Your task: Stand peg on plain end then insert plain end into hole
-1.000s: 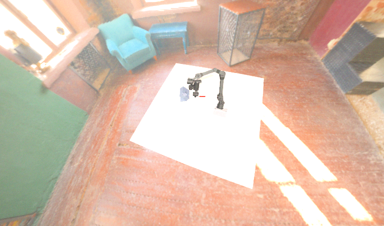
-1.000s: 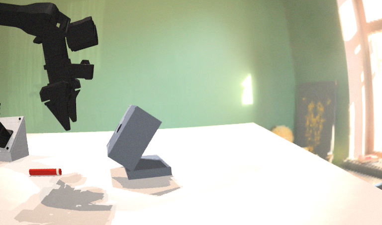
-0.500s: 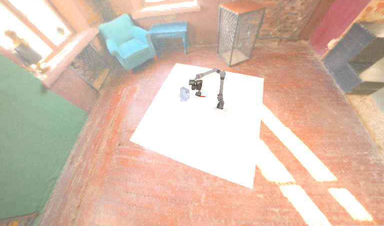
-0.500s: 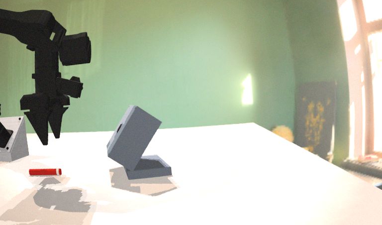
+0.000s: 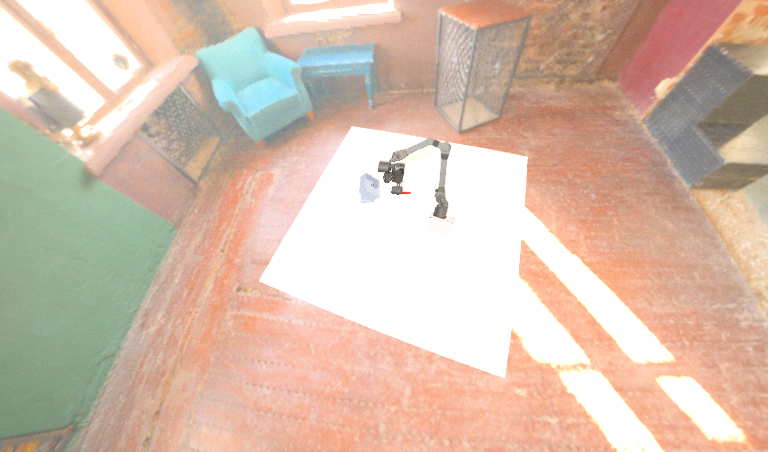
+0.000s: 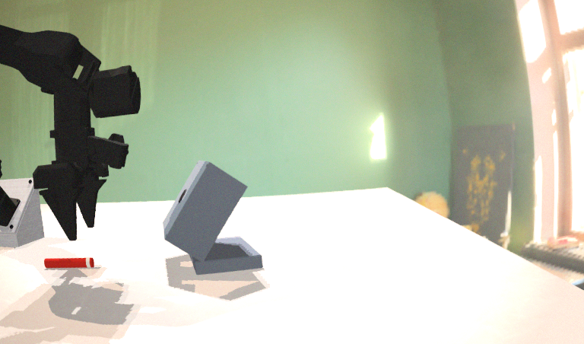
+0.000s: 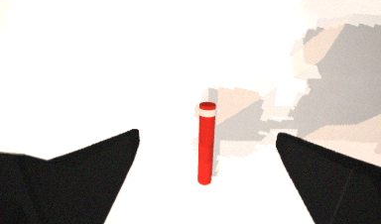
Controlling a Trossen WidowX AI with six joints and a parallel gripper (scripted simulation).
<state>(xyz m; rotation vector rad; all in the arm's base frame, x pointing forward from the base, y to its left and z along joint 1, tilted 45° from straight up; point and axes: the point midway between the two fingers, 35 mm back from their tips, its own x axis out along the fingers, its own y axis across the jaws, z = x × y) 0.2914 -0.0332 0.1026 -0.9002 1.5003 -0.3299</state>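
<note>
Right now the red peg is 40 mm below my gripper tip, 10 mm to the right of it and 10 mm behind it. Also, from my gripper tip: grey base plate (180 mm ahead, 80 mm to the left, 40 mm below); grey sloped panel (160 mm ahead, 70 mm to the left, 30 mm above).
</note>
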